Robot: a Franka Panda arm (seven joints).
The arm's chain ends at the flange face. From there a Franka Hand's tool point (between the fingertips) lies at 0.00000 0.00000 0.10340 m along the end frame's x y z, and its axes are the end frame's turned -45 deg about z.
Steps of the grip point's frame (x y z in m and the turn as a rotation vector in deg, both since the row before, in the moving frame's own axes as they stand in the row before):
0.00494, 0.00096, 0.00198, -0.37, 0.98, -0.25
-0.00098, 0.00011, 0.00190, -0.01, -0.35, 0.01
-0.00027, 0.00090, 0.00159, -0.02, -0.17, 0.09
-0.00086, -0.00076, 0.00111, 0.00, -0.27, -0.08
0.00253, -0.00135, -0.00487, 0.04, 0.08, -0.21
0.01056, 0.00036, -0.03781, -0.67, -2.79, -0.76
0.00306, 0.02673, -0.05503, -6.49, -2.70, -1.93
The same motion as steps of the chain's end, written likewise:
0.00245, -0.00203, 0.00200, 0.43, 0.95, -0.25
-0.00018, 0.00031, 0.00190, -0.25, -0.24, 0.01
0.00064, 0.00059, 0.00159, -0.13, -0.11, 0.09
-0.00080, -0.00027, 0.00111, -0.19, -0.19, -0.08
0.00078, -0.00259, -0.00487, 0.08, 0.03, -0.21
0.01040, -0.01164, -0.03768, -2.45, -1.50, -0.76
0.01604, 0.00512, -0.05425, -6.50, 2.68, -1.93

